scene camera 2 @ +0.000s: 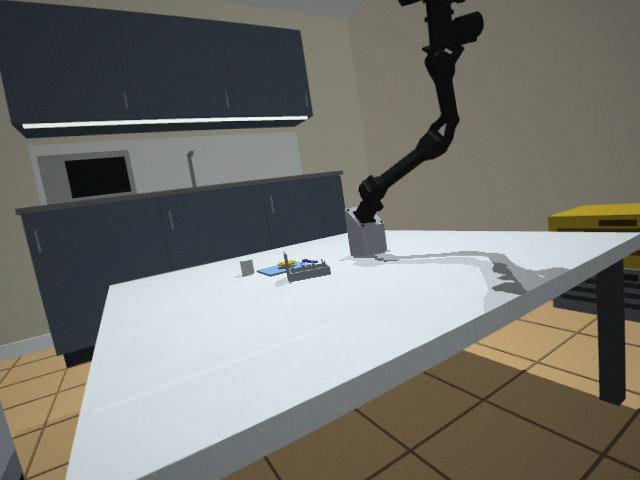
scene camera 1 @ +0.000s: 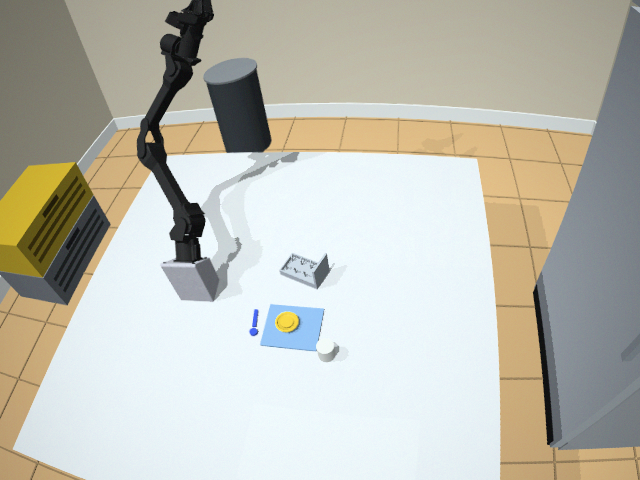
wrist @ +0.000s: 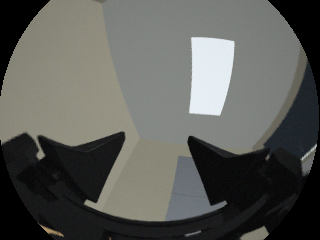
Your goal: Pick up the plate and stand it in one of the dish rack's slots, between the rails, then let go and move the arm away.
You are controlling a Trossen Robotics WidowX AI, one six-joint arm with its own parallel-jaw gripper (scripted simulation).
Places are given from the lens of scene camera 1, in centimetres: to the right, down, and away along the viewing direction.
grey dish rack [scene camera 1: 298, 268]: -6, 8, 127
